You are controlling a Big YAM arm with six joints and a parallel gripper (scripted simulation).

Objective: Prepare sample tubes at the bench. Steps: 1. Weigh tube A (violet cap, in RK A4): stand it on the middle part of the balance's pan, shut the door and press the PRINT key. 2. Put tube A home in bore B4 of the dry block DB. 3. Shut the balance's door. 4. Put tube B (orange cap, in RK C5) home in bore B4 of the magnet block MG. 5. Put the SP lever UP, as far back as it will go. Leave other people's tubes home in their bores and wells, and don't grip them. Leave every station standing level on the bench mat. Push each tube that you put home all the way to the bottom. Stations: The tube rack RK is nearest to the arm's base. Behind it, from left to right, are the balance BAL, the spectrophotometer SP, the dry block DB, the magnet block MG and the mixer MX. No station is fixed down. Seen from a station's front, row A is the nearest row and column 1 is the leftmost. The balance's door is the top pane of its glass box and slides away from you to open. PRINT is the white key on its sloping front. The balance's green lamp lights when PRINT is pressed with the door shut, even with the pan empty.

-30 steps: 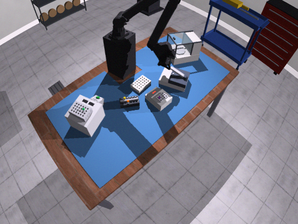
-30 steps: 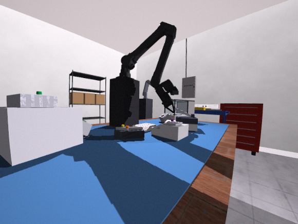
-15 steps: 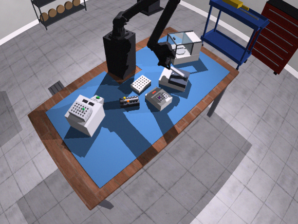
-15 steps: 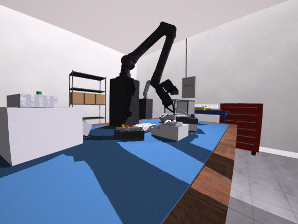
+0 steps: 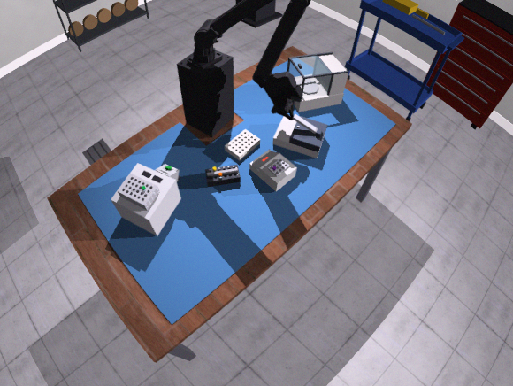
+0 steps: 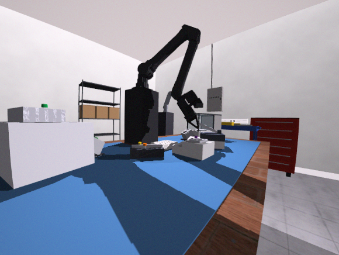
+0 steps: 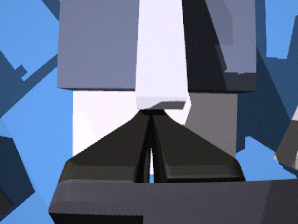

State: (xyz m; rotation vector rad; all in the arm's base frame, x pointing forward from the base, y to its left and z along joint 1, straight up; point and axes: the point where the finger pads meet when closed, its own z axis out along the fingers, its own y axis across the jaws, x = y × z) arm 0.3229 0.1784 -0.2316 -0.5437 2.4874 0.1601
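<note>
Right now the SP lever is 6 cm ahead of my hand and 2 cm to the left of it. Also, from my hand: tube rack RK (19 cm to the right, 10 cm below, 10 cm behind); print key (18 cm behind, 13 cm to the left, 4 cm below); dry block (20 cm to the right, 8 cm below, 8 cm ahead).
</note>
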